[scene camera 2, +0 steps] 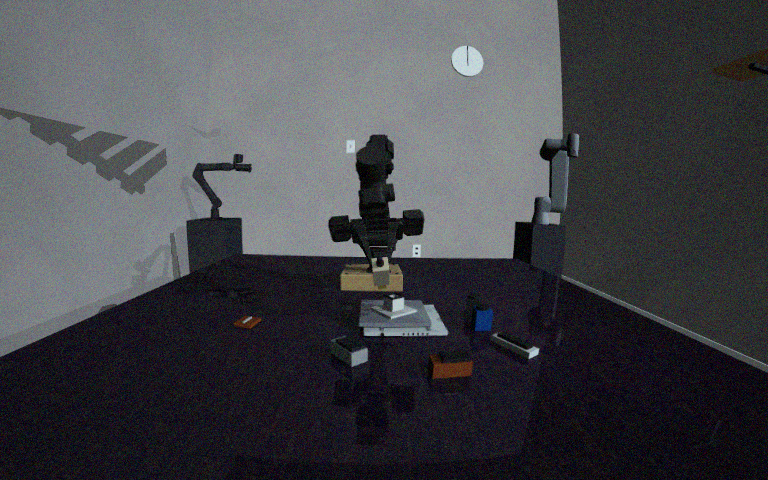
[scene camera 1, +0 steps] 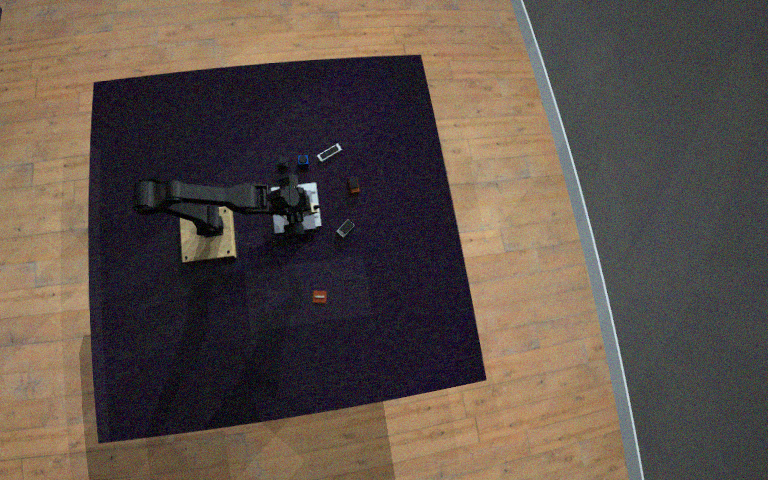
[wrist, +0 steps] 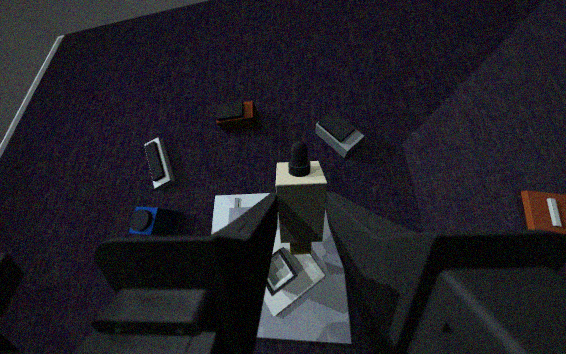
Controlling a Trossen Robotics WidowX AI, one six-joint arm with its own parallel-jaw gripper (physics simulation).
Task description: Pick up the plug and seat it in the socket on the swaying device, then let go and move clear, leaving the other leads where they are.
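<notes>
The plug (scene camera 1: 314, 207) (scene camera 2: 381, 276) (wrist: 301, 210) is a cream block with a black nub and a darker yellow tip pointing down. My gripper (scene camera 2: 378, 263) (wrist: 301, 198) is shut on it and holds it above the device, apart from it. The device has a white base (scene camera 2: 438, 326) (wrist: 220, 215) (scene camera 1: 310, 187) and a grey top plate (scene camera 2: 370, 318) (wrist: 305, 331). The socket (scene camera 2: 394, 303) (wrist: 281, 272) is a small raised square on a white pad, turned relative to the plug. In the wrist view the plug's tip appears right of the socket opening. The arm hides much of the device in scene camera 1.
Around the device lie a blue block (scene camera 1: 303, 160) (scene camera 2: 483, 320), a white bar (scene camera 1: 319, 157) (scene camera 2: 532, 353), an orange block (scene camera 1: 354, 190) (scene camera 2: 451, 369), a grey block (scene camera 2: 355, 356) (wrist: 356, 141), a black block (scene camera 1: 282, 164) and a flat orange piece (scene camera 1: 320, 300) (wrist: 536, 215).
</notes>
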